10 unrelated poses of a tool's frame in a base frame.
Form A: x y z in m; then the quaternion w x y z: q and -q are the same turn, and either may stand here.
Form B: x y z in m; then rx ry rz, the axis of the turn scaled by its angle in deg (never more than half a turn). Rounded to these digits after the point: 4 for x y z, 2 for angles.
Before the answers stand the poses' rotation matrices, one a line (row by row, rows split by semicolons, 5 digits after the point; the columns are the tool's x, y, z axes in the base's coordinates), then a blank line. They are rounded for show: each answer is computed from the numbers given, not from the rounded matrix.
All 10 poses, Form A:
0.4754 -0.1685 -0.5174 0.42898 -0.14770 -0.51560 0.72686
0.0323 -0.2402 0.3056 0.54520 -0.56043 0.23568 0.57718
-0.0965 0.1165 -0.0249 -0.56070 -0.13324 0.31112 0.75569
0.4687 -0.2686 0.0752 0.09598 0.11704 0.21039 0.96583
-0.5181 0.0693 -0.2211 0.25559 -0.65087 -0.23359 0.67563
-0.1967 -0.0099 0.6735 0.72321 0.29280 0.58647 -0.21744
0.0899 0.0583 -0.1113 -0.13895 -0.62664 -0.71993 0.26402
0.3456 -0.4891 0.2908 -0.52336 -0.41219 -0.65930 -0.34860
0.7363 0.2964 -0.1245 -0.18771 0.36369 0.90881 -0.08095
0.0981 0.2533 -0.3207 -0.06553 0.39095 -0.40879 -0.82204
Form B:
-0.58833 -0.47130 -0.65707; 0.77592 -0.10027 -0.62281; 0.22765 -0.87625 0.42469
0.22264 -0.89352 -0.38995; 0.36519 -0.29443 0.88315; -0.90392 -0.33903 0.26075
-0.33573 0.76452 -0.55027; -0.93034 -0.17764 0.32081; 0.14751 0.61964 0.77090
-0.95418 -0.13615 0.26647; 0.23465 -0.89305 0.38393; 0.18569 0.42887 0.88408
-0.02208 -0.04130 -0.99890; 0.64944 -0.76022 0.01707; -0.76009 -0.64835 0.04361
0.21754 0.65795 0.72096; 0.02893 0.73397 -0.67856; -0.97562 0.16847 0.14064
-0.17602 0.97565 -0.13082; 0.82891 0.07522 -0.55430; -0.53096 -0.20601 -0.82197
-0.11239 0.17863 0.97748; 0.90840 0.41716 0.02822; -0.40272 0.89111 -0.20915
-0.66499 0.63066 -0.40007; 0.69144 0.72235 -0.01060; 0.28231 -0.28367 -0.91642
-0.68573 -0.42737 -0.58918; -0.21190 -0.65719 0.72332; -0.69633 0.62085 0.36009

0.4754 -0.1685 -0.5174 -21.12 -73.74 103.96
0.0323 -0.2402 0.3056 -76.16 32.03 78.44
-0.0965 0.1165 -0.0249 17.99 -42.00 -102.03
0.4687 -0.2686 0.0752 19.87 35.72 163.97
-0.5181 0.0693 -0.2211 -101.24 -36.33 105.09
-0.1967 -0.0099 0.6735 37.04 74.18 -27.50
0.0899 0.0583 -0.1113 103.79 119.24 -43.73
0.3456 -0.4891 0.2908 56.54 90.44 47.82
0.7363 0.2964 -0.1245 -58.64 -146.53 13.05
0.0981 0.2533 -0.3207 -67.58 70.66 142.10

